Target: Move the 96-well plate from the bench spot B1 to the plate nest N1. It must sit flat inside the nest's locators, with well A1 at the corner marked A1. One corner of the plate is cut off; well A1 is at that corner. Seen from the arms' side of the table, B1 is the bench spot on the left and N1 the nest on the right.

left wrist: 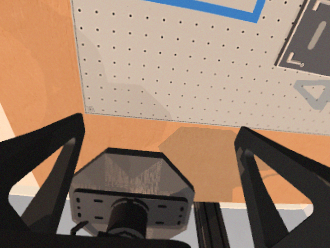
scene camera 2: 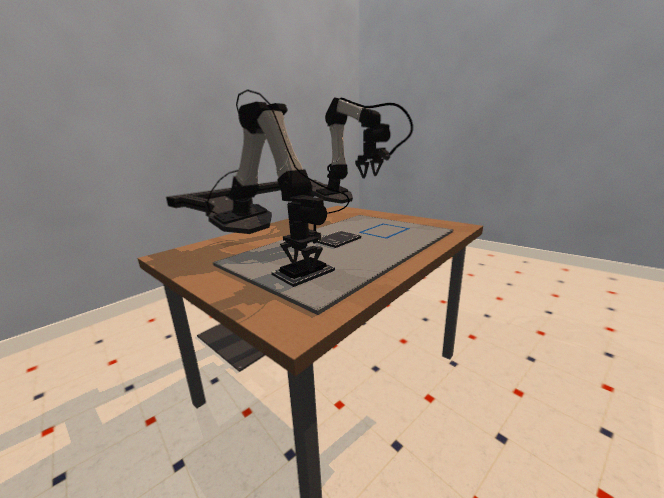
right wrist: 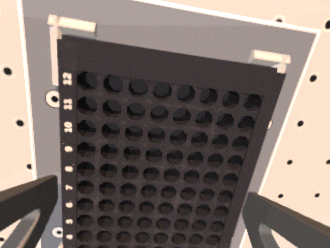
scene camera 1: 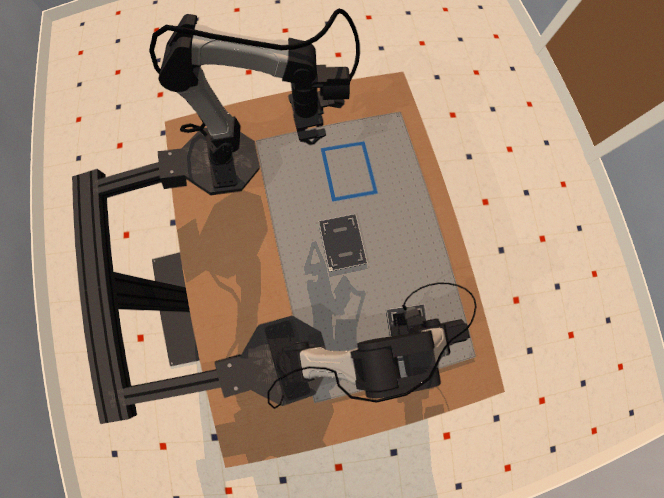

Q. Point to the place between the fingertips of my right gripper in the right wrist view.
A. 155,194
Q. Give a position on a black 96-well plate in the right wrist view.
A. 145,155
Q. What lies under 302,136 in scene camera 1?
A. My left gripper.
